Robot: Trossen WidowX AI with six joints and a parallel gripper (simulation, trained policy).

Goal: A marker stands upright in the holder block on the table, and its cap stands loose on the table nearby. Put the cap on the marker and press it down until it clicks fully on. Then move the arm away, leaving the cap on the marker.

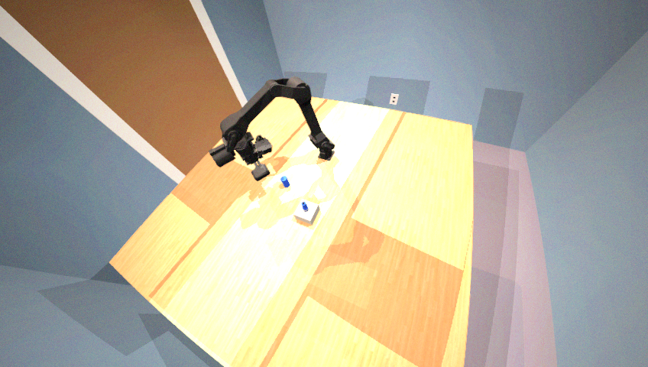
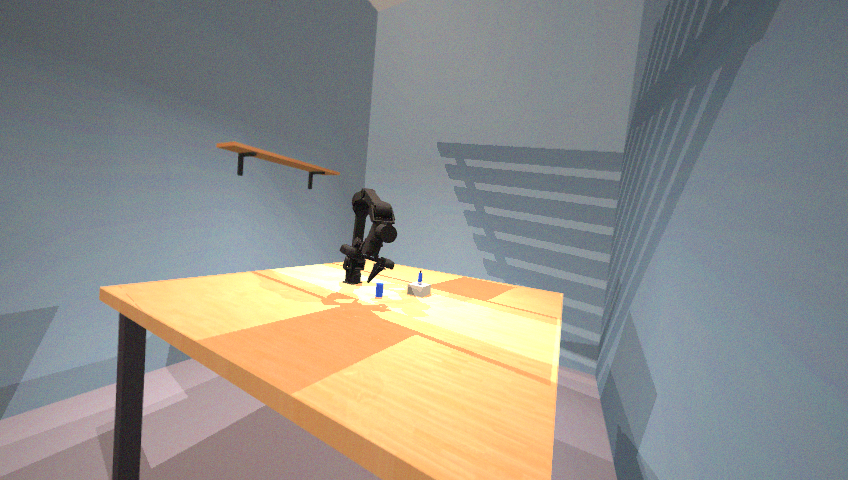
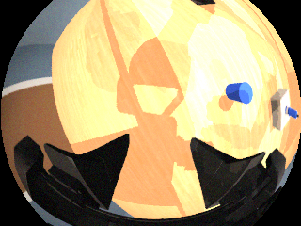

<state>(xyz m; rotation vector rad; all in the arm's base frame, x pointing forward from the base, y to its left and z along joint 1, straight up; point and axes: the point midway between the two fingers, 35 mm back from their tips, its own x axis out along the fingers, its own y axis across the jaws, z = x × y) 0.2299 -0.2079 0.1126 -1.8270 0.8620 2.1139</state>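
The blue marker cap is 12 cm to the left of my gripper tip and 5 cm below it. Round my gripper tip: white holder block (27 cm to the left, 9 cm ahead, 6 cm below).
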